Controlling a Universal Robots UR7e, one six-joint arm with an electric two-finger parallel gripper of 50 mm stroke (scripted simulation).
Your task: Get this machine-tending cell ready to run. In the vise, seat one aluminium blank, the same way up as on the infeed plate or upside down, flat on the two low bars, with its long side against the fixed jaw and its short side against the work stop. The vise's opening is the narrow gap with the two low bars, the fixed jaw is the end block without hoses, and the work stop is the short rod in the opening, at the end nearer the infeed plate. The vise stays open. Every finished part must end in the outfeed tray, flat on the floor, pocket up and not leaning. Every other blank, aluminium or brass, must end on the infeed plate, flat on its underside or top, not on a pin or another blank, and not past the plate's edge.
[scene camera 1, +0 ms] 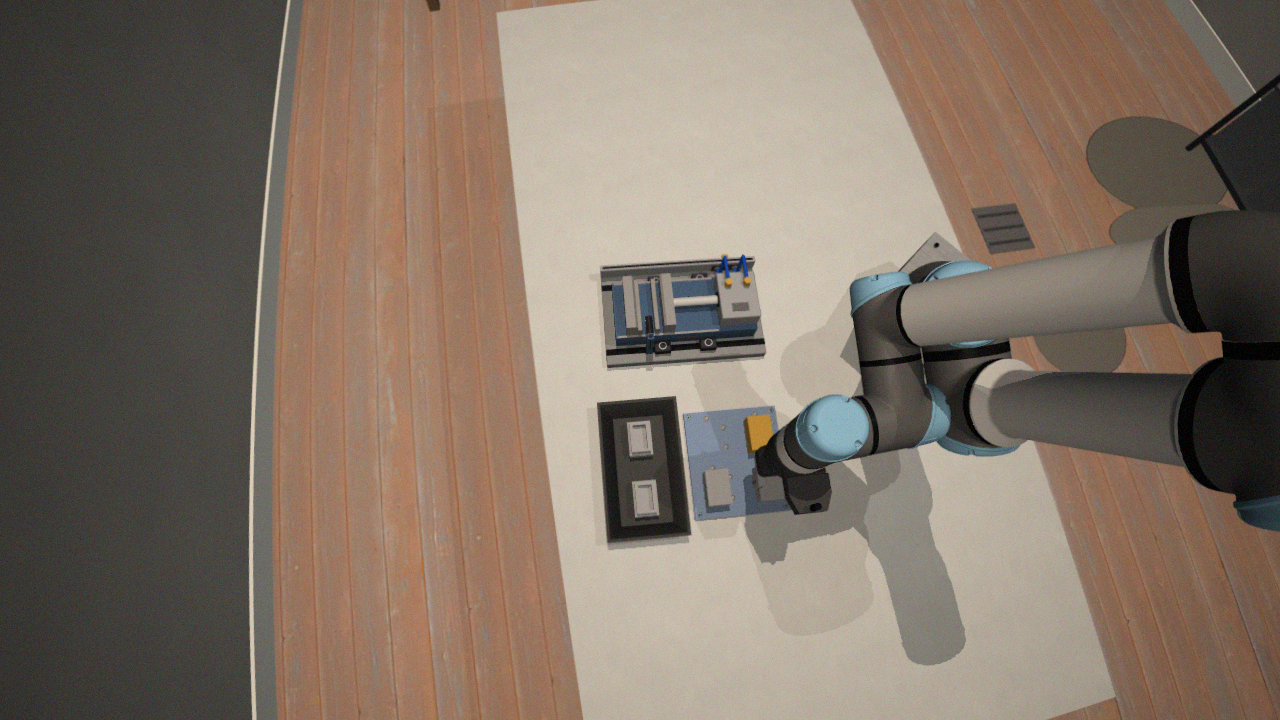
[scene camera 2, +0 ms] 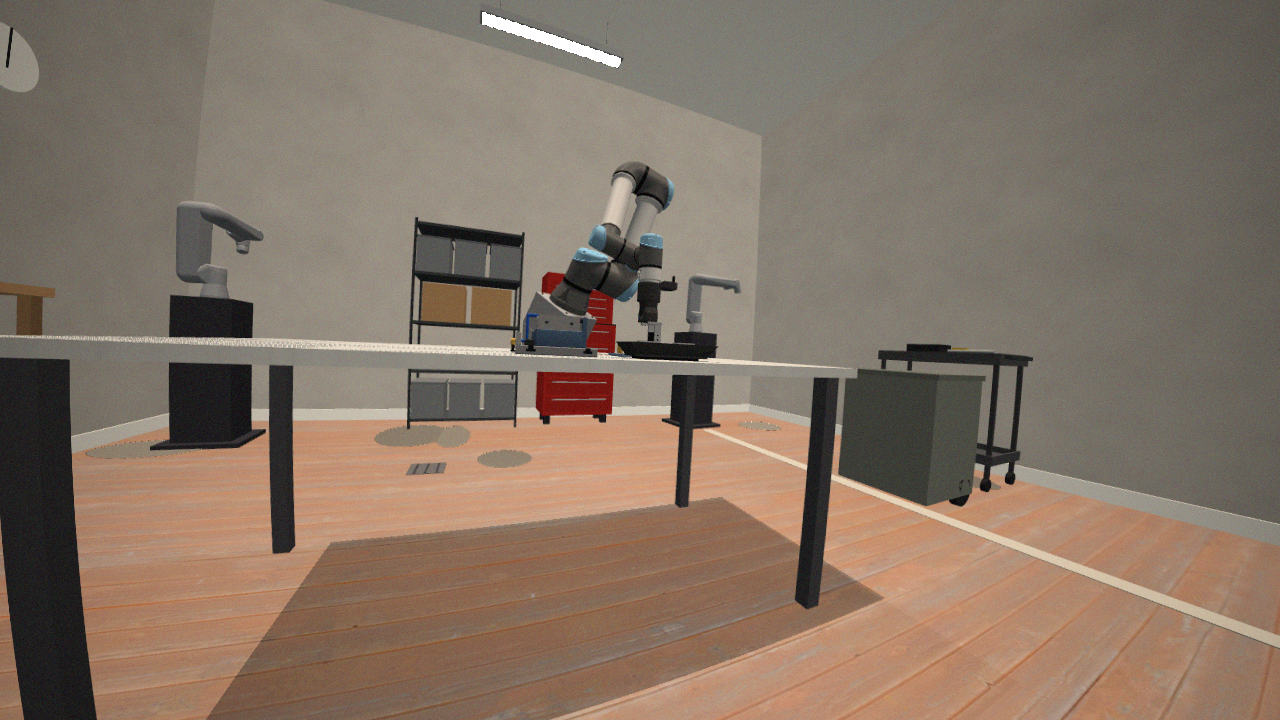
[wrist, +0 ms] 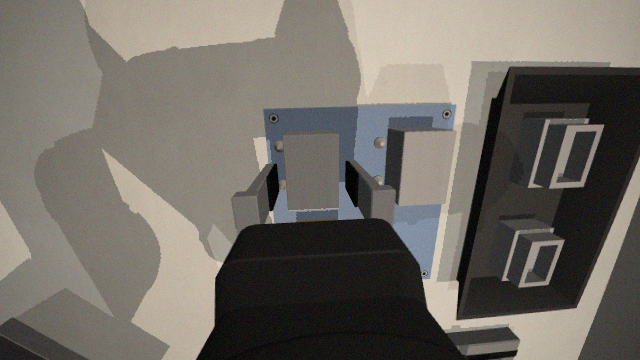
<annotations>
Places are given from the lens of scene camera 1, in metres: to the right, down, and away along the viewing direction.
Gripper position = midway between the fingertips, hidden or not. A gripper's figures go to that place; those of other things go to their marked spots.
gripper [scene camera 1: 771, 481]: 0.22, 0.21, 0.96
brass blank [scene camera 1: 758, 430]: 0.21, 0.12, 0.99
finished part [scene camera 1: 639, 433]: 0.00, 0.13, 1.00
finished part [scene camera 1: 645, 501]: 0.01, 0.24, 0.96
</annotations>
